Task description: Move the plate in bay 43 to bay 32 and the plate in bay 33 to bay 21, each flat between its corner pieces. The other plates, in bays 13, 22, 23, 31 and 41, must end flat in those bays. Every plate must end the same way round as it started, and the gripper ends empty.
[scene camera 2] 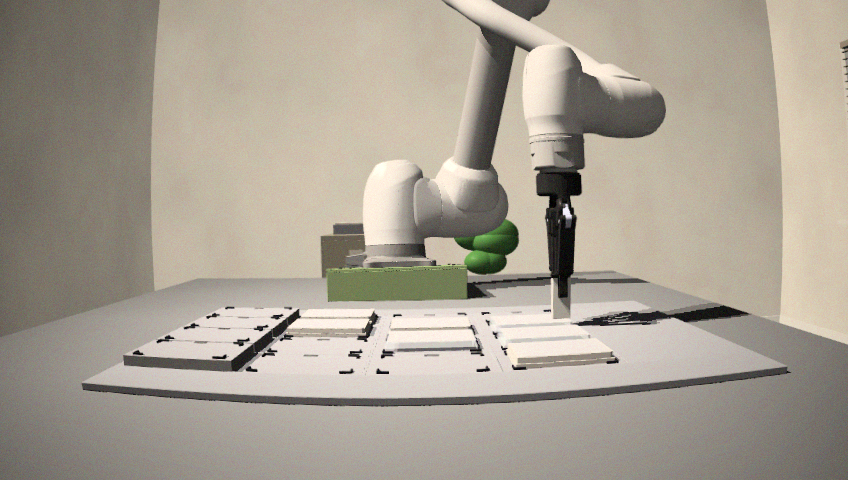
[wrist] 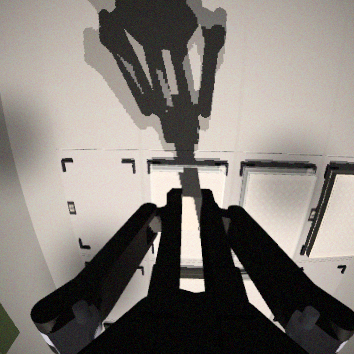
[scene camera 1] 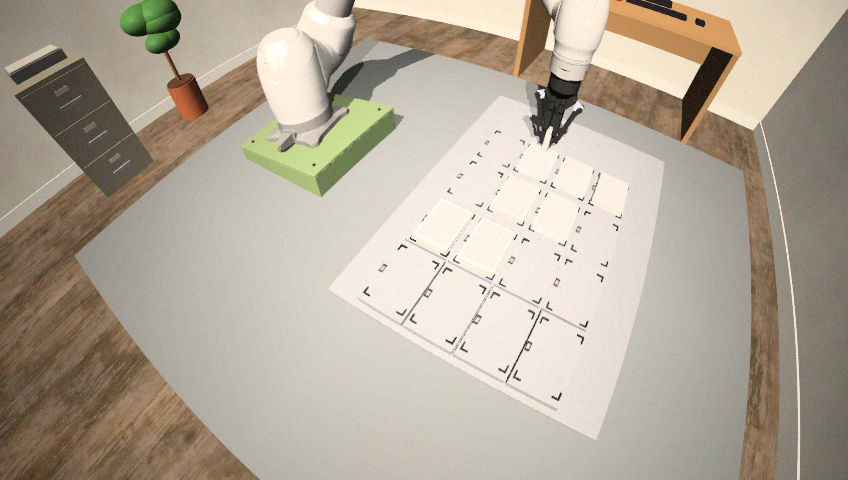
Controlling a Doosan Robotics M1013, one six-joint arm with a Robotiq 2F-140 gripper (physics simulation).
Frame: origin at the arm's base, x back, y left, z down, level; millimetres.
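Seen in the pictures: gripper, fingertip midpoint: [scene camera 2: 560, 317] [wrist: 189, 179] [scene camera 1: 544, 149]; arm's base at its link origin: [scene camera 2: 395, 266] [scene camera 1: 308, 125].
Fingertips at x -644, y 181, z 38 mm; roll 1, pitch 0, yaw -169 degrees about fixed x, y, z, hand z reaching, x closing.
Pixels of each thing's top centre, then the offset from my fingertips to it. "pt": a spot on its surface instead. Level surfaces: height alone.
- Bay 11 at a spot on its surface: [wrist: 100, 202] pt dx +118, dy -19, dz +14 mm
- bay 12 at a spot on its surface: [scene camera 1: 474, 178] pt dx +156, dy -177, dz +14 mm
- bay 42 at a spot on its surface: [scene camera 1: 596, 237] pt dx -170, dy -248, dz +14 mm
- raised block at a spot on its surface: [scene camera 2: 178, 360] pt dx -160, dy -576, dz +3 mm
- white board at its surface level: dz +14 mm
White plates lie flat between corner pieces in bays 21 [scene camera 1: 532, 163] [wrist: 164, 184], 31 [scene camera 1: 573, 178] [wrist: 280, 212], 41 [scene camera 1: 611, 191] [wrist: 336, 215], 22 [scene camera 1: 515, 198], 32 [scene camera 1: 555, 218], 13 [scene camera 1: 443, 226] and 23 [scene camera 1: 484, 246]. Bays 33 [scene camera 1: 529, 267] and 43 [scene camera 1: 575, 291] hold no plate. My gripper [scene camera 1: 547, 136] [scene camera 2: 562, 289] [wrist: 189, 179] is shut on a narrow cream bar [scene camera 1: 545, 146] [scene camera 2: 558, 309], which points down over the outer end of the plate in bay 21. I cannot tell whether the bar touches it. The fingers hide part of that plate in the wrist view.
Bay 11 [wrist: 100, 202], bay 12 [scene camera 1: 474, 178] and bay 42 [scene camera 1: 596, 237] hold no plate. A raised block [scene camera 2: 178, 360] with several plateless bays stands at the other end of the white board [scene camera 1: 642, 196]. The arm's green base [scene camera 1: 357, 136] [scene camera 2: 395, 285] stands beside the board.
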